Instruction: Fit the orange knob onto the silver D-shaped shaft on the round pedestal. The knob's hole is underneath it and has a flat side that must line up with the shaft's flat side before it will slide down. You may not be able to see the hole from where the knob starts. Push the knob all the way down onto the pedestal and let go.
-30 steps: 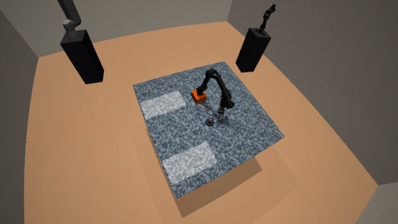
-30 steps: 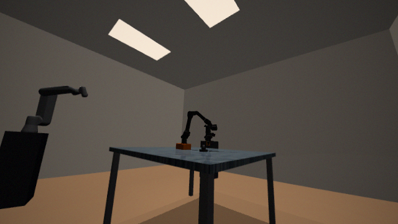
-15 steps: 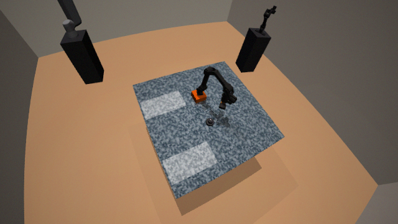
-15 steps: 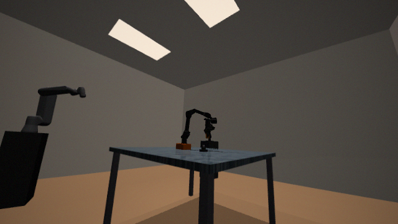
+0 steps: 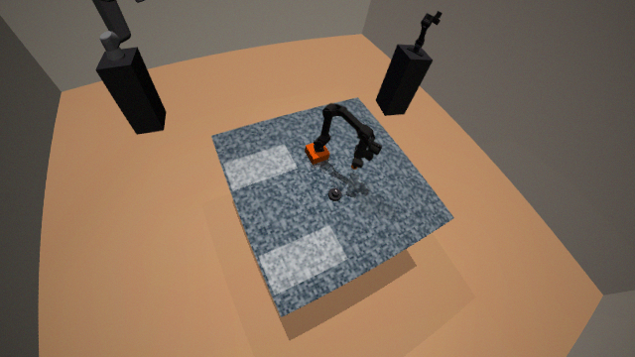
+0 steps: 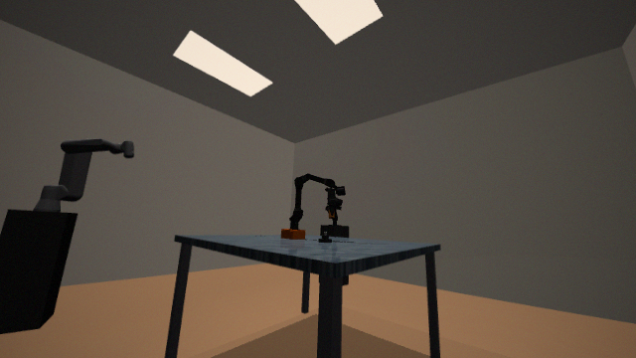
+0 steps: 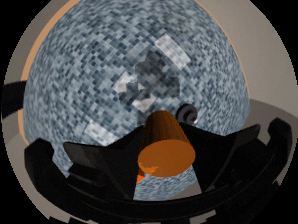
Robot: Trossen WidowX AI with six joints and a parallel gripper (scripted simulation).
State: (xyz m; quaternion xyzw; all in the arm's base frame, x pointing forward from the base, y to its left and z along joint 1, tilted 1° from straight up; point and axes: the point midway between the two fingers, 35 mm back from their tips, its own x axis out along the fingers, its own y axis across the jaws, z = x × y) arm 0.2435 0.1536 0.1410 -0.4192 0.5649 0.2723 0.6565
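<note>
My gripper tip is now 10 mm past the orange knob and 30 mm below it. Also, from my gripper tip: round pedestal: 90 mm ahead, 130 mm to the right, 140 mm below.
</note>
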